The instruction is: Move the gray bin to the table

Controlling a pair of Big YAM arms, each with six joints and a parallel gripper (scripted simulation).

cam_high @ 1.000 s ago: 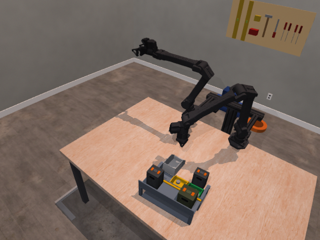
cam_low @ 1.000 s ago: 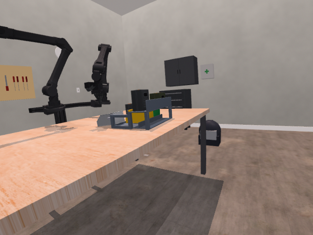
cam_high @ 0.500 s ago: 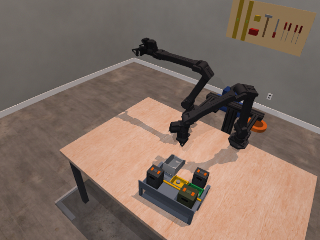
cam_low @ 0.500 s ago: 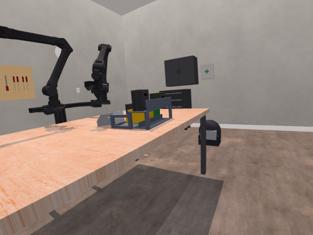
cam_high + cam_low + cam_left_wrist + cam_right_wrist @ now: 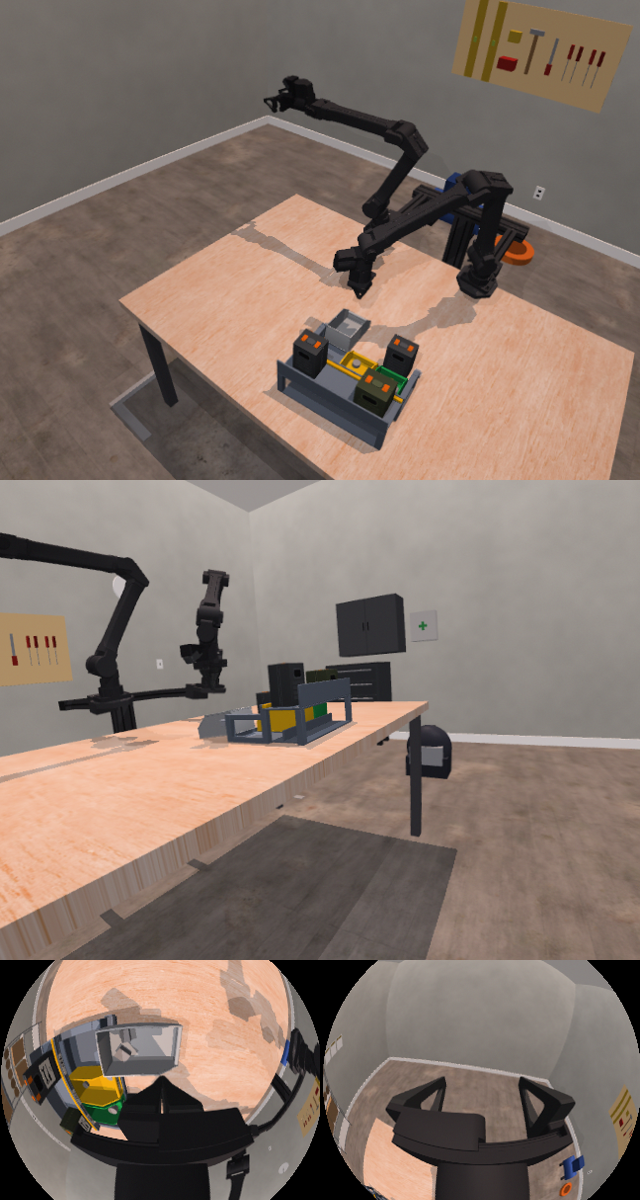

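Right now the gray open bin is 12 cm below my left hand and 4 cm ahead of it. Round my left hand: yellow bin 19 cm ahead, 14 cm to the left, 13 cm below; gray shelf 22 cm ahead, 15 cm to the left, 10 cm below; green bin 25 cm to the left, 17 cm ahead, 13 cm below.
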